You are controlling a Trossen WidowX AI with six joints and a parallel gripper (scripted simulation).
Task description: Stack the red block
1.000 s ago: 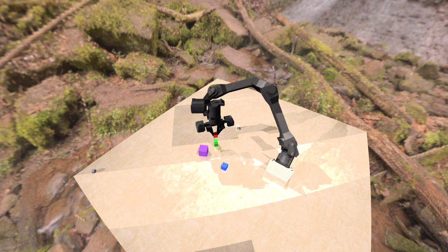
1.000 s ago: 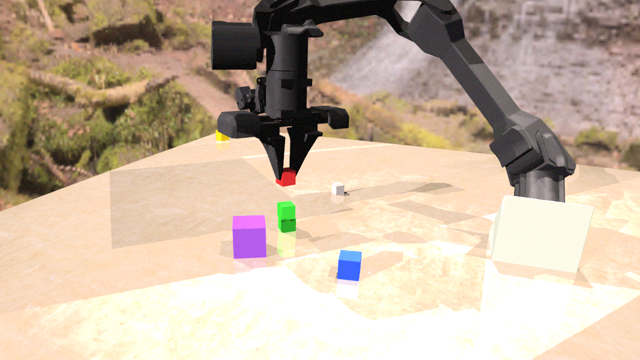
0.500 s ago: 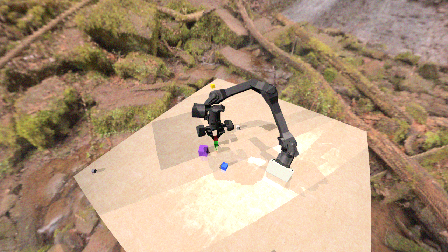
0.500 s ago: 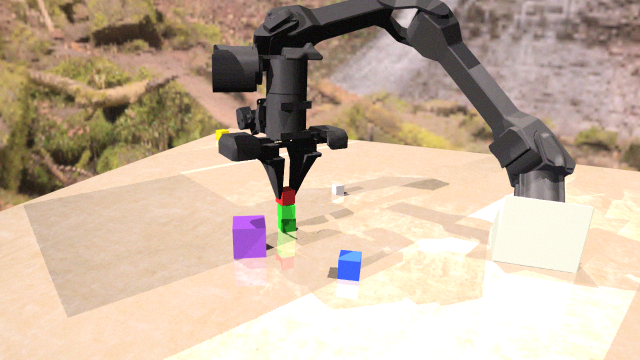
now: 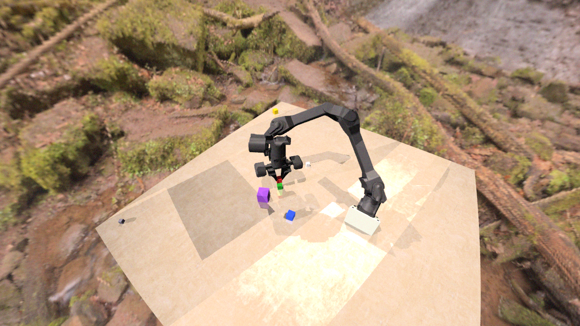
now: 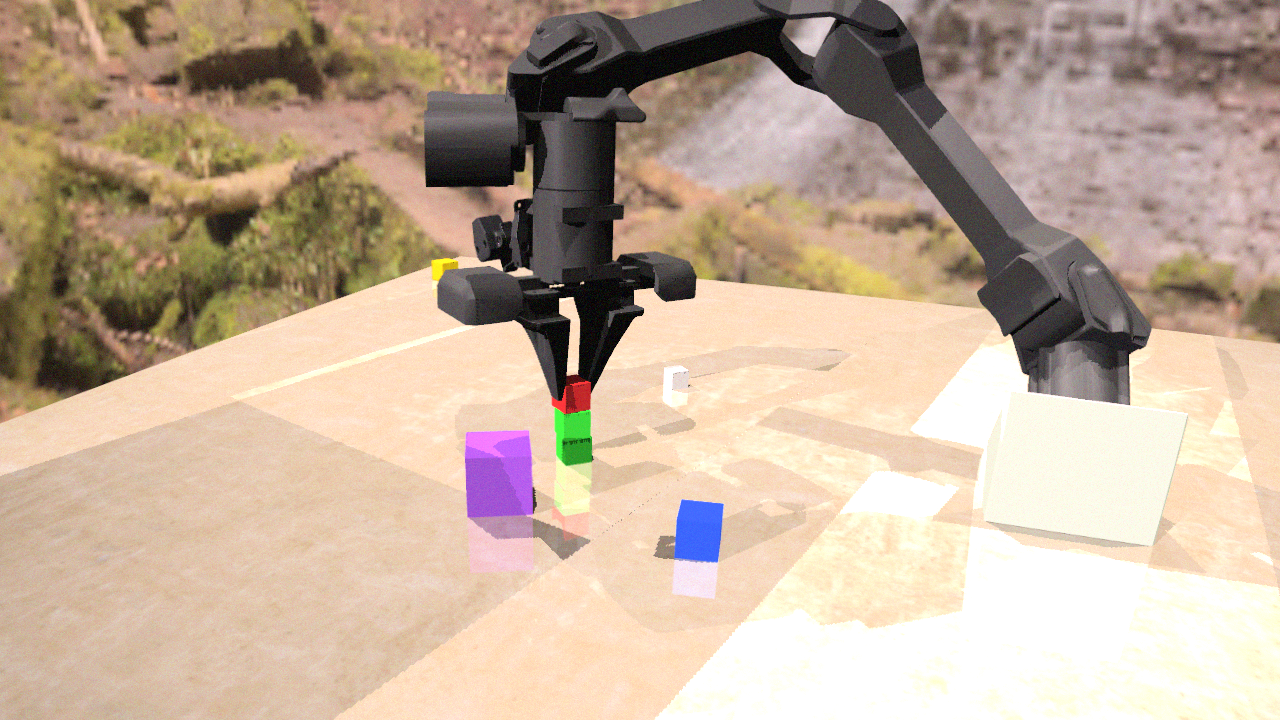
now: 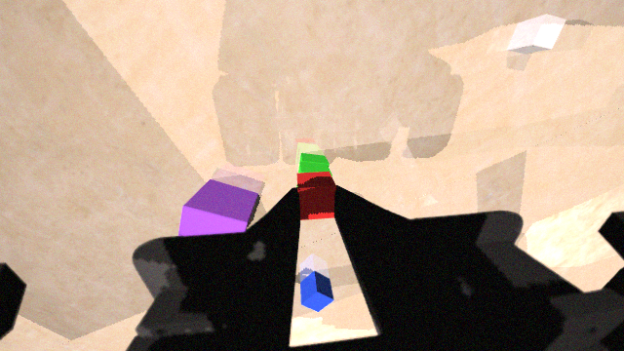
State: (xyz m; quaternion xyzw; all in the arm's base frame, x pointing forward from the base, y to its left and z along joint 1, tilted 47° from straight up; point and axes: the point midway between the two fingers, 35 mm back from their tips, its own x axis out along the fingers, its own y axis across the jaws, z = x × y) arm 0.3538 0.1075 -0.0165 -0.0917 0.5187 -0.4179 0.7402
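Now: gripper tip right at the red block. Round my gripper tip: blue cube: 14 cm behind, 8 cm to the left, 4 cm below; then purple cube: 9 cm to the left, 3 cm below, 1 cm ahead; then white cube: 20 cm to the right, 4 cm below, 1 cm behind.
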